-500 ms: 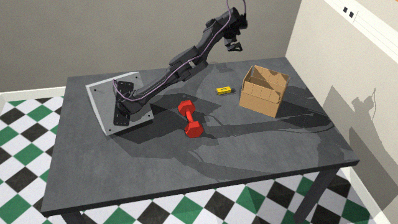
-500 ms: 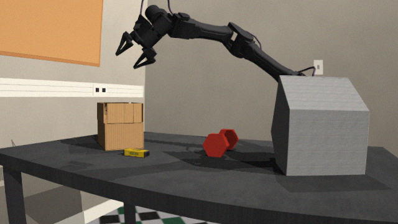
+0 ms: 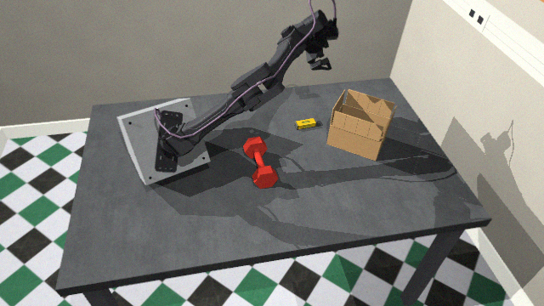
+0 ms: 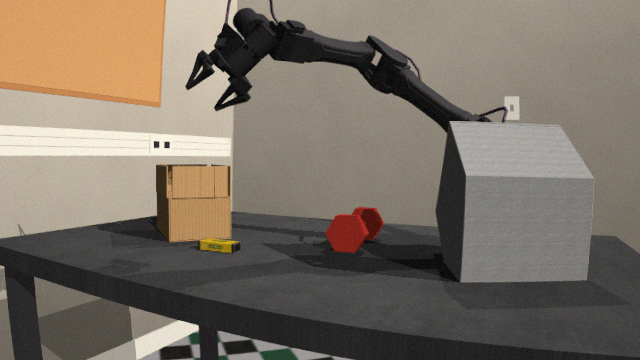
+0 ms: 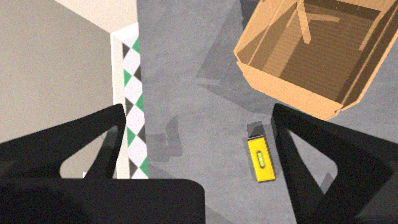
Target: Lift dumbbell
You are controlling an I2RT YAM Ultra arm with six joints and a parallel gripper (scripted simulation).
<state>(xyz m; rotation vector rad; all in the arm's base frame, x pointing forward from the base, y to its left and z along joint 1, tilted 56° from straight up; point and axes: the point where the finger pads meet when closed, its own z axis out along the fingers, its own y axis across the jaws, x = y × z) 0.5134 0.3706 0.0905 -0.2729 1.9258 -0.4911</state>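
The red dumbbell lies 300 mm behind my hand, 290 mm below it and 180 mm to the right of it. Also, from my hand: cardboard box 260 mm below, 130 mm to the right, 120 mm ahead; small yellow block 320 mm below, 50 mm behind, 10 mm to the left.
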